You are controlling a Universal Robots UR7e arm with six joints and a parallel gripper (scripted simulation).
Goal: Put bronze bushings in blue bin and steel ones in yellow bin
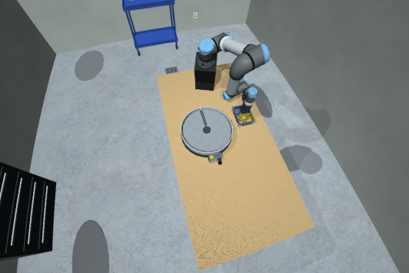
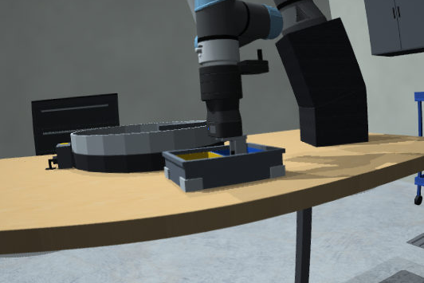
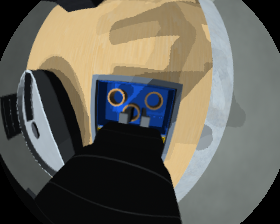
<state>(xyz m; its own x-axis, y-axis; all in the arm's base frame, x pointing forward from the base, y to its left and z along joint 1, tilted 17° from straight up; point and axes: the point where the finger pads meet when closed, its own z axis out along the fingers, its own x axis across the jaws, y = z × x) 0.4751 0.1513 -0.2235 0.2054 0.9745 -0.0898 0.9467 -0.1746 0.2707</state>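
Now: the grey two-part tray 30 mm ahead of my hand, 10 mm to the right of it and 10 mm below it. The rest, counted from my hand: round grey turntable (40 mm ahead, 380 mm to the right, 20 mm above).
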